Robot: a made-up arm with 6 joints.
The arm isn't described. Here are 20 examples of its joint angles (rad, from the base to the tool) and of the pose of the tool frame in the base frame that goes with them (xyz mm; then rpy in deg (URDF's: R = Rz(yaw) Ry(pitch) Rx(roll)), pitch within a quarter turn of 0, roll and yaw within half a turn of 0).
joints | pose
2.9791 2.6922 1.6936 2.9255 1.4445 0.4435 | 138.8 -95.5 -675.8 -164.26 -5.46 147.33
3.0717 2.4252 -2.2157 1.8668 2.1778 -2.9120 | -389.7 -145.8 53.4 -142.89 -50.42 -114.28
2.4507 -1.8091 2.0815 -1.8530 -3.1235 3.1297 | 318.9 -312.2 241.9 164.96 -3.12 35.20
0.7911 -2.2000 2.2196 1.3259 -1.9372 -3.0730 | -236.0 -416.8 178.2 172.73 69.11 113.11
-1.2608 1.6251 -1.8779 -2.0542 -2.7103 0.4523 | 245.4 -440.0 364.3 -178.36 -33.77 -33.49
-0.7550 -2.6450 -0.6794 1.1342 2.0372 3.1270 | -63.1 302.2 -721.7 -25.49 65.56 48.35
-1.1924 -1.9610 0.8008 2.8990 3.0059 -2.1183 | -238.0 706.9 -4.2 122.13 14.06 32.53
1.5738 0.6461 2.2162 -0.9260 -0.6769 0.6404 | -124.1 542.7 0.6 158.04 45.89 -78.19
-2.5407 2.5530 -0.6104 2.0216 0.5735 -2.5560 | -640.1 -584.6 -504.1 -101.94 65.77 142.86
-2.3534 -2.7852 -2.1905 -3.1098 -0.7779 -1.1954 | -250.0 -305.6 -357.2 121.64 -20.34 -55.46
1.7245 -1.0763 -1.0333 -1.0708 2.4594 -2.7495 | 178.1 -737.4 255.3 -46.56 16.96 -23.02
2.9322 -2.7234 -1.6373 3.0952 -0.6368 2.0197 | -294.1 32.4 -671.5 -148.39 11.48 57.21
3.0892 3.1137 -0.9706 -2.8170 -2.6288 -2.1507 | -214.7 -50.7 -642.6 -82.96 -48.62 -107.33
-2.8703 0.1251 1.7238 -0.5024 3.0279 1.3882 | -298.6 -108.7 550.9 -79.31 17.32 -68.06
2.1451 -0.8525 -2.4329 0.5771 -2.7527 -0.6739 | 167.6 -255.1 196.4 -6.16 14.78 51.30
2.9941 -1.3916 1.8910 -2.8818 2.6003 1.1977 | 454.9 -78.7 504.0 124.57 25.09 106.71
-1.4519 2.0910 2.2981 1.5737 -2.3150 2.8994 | -76.0 -167.0 -252.8 77.45 0.13 -42.12
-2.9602 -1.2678 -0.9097 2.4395 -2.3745 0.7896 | 796.9 191.5 169.6 -26.04 19.72 77.86
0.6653 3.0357 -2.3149 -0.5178 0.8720 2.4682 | 421.0 289.1 -77.0 87.00 -32.30 107.43
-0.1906 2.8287 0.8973 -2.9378 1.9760 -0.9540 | 89.8 -15.8 -789.6 100.99 -28.39 62.93
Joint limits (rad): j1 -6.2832..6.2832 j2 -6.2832..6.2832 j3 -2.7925..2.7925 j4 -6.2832..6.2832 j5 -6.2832..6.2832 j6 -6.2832..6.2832
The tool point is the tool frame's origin. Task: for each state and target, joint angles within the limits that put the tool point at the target. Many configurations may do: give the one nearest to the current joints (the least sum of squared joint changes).
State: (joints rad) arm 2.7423 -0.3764 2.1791 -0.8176 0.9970 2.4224
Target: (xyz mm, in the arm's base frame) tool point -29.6 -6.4 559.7
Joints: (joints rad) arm 2.8857 -1.0981 1.9860 -0.1305 1.1192 2.4224
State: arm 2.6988 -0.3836 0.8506 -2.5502 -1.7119 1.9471
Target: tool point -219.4 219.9 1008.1
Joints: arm 2.0819 -0.1010 0.5393 -2.8485 -1.3376 1.9471
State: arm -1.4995 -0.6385 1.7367 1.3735 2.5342 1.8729
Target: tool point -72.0 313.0 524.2
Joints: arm -1.0554 -1.1737 1.8499 1.3352 2.8003 1.8729
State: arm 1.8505 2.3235 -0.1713 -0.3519 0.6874 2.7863
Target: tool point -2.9 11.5 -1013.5
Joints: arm 1.8380 3.0457 0.0263 -0.4054 0.5205 2.7863
